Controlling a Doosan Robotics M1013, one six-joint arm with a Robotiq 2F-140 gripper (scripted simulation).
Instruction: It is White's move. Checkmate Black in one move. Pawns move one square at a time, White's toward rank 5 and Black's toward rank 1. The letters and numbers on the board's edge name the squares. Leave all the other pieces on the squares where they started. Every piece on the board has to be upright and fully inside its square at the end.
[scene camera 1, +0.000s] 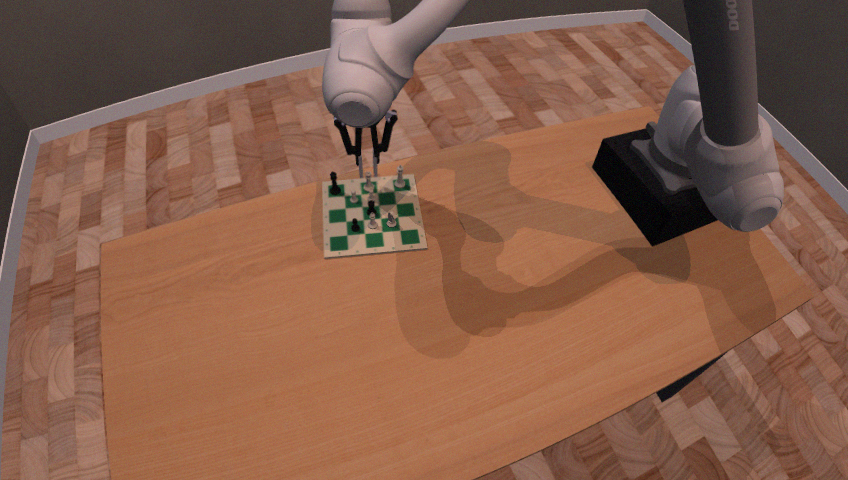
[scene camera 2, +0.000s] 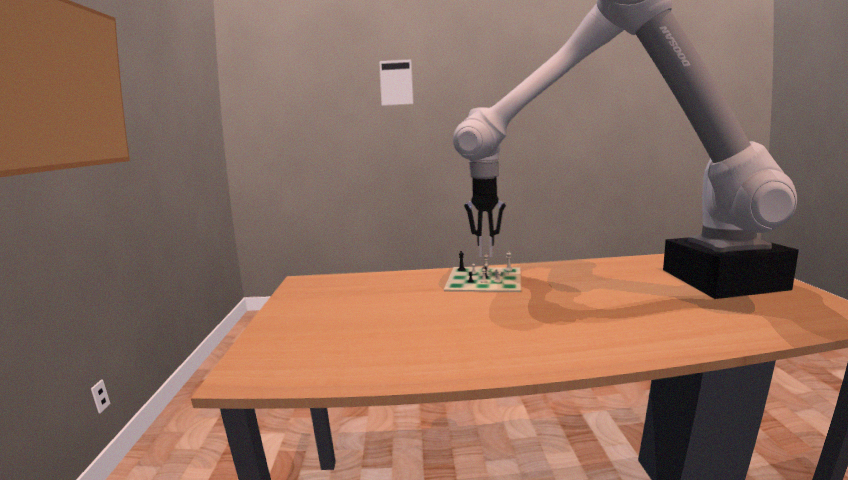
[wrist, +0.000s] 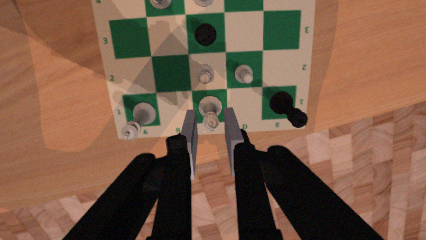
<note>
In view: the gripper (scene camera 2: 485, 255), a tall white piece (wrist: 144, 113), a tall black piece (wrist: 281, 102) and a board (scene camera 1: 340, 241).
The board shows as well in scene camera 2 (scene camera 2: 458, 280) and in the wrist view (wrist: 147, 58). The gripper also shows in scene camera 1 (scene camera 1: 368, 173) and in the wrist view (wrist: 210, 122).
</note>
